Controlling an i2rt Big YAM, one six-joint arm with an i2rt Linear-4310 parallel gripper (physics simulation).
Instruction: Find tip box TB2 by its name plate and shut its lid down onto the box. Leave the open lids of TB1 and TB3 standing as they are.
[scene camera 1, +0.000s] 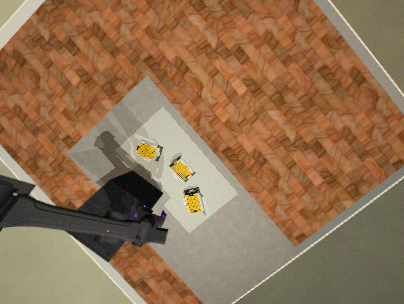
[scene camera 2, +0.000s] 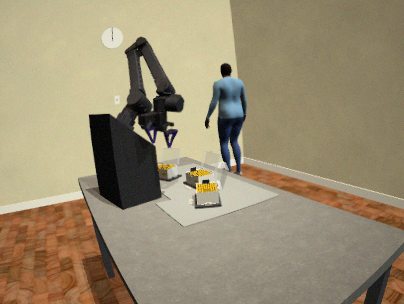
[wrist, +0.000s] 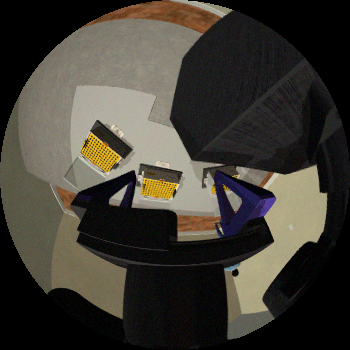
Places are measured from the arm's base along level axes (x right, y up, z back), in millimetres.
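Pixels of known places: gripper, between the fingertips: (scene camera 1: 154, 207) (scene camera 2: 161, 145) (wrist: 174, 174); arm's base, origin of its link: (scene camera 2: 121, 127).
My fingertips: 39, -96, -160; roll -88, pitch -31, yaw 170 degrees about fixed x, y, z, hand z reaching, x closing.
For each thing: its top centre in the pictures, then the offset to it from my fingertips, as dx, dy, dz. "spot": a spot on its surface instead. Level surfaces: height alone.
- middle box, centre of its top: (wrist: 158, 192) (scene camera 2: 199, 169) (scene camera 1: 181, 171) -77, -155, -186
- plate, a spot on its surface: (wrist: 162, 164) spot: -64, -228, -122
- third box, centre of its top: (wrist: 226, 183) (scene camera 2: 162, 166) (scene camera 1: 145, 152) -297, -164, -54
- mat, height of its surface: dy -230
- grey table, height of its surface: dy -232
Three tip boxes with yellow racks stand on the pale mat, clear lids raised. The left one in the wrist view (wrist: 100, 152) (scene camera 1: 193, 202) (scene camera 2: 207, 192) looks like TB1; its lid (wrist: 86, 174) leans back. The middle box (wrist: 159, 188) (scene camera 1: 181, 170) (scene camera 2: 199, 176) has a plate (wrist: 162, 164) too blurred to read. The third box (wrist: 220, 187) (scene camera 1: 147, 150) (scene camera 2: 166, 171) is partly behind a finger, its plate hidden. I cannot tell which of these two is TB2. My gripper (scene camera 1: 150, 215) (scene camera 2: 162, 144) (wrist: 174, 174) is open and empty, high above the boxes, off to their side.
A tall black block with a sloped top (scene camera 1: 132, 187) (scene camera 2: 107, 160) (wrist: 235, 100) stands close beside the gripper, between the arm side and the mat (scene camera 1: 215, 185) (scene camera 2: 240, 200) (wrist: 100, 100). The grey table (scene camera 1: 240, 250) (scene camera 2: 225, 250) extends past the mat. A person (scene camera 2: 230, 100) stands beyond the table.
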